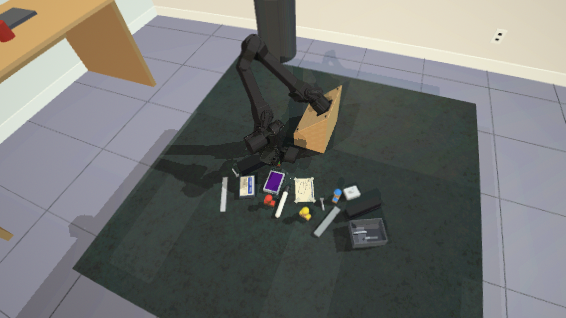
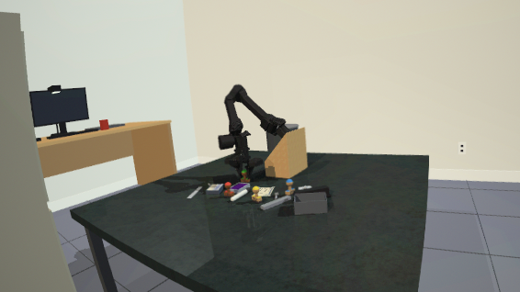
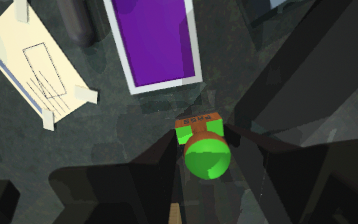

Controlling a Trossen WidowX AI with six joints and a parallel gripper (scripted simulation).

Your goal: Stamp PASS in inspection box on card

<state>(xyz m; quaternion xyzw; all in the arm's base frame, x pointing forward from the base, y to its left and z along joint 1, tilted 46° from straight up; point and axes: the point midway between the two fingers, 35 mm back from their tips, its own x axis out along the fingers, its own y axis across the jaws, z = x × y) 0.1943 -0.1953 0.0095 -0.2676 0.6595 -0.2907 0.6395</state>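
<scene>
Right now the green-knobbed PASS stamp is right at my gripper tip. Round my gripper tip: purple ink pad 80 mm ahead, 30 mm to the left, 20 mm below; dark block 90 mm to the right, 40 mm ahead; white marker 130 mm ahead, 90 mm to the left, 10 mm below.
</scene>
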